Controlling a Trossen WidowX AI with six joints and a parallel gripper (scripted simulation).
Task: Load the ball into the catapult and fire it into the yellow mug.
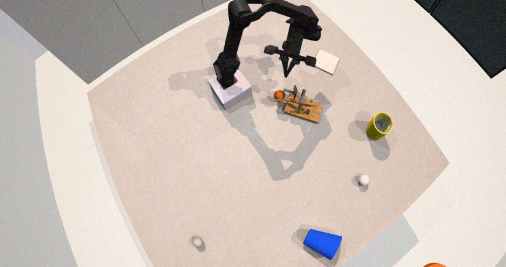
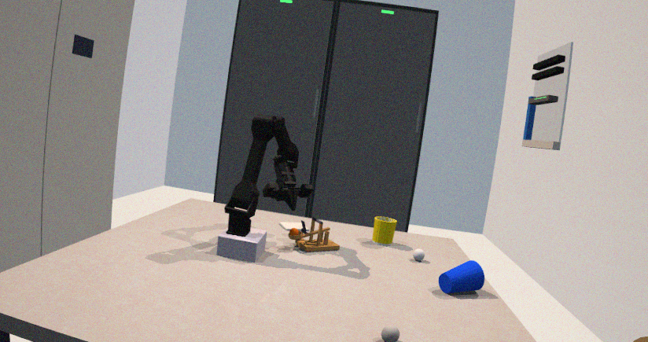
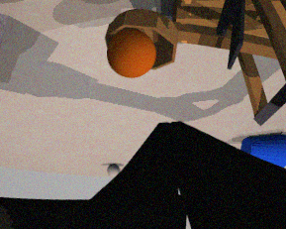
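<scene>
The orange ball lies 70 mm below my gripper tip, 40 mm to the right of it and 20 mm ahead of it. The rest, counted from my gripper tip: wooden catapult 80 mm below, 60 mm ahead, 10 mm to the left; flat white tile 260 mm to the left, 130 mm below, 20 mm behind; yellow mug 350 mm ahead, 220 mm to the left, 100 mm below.
</scene>
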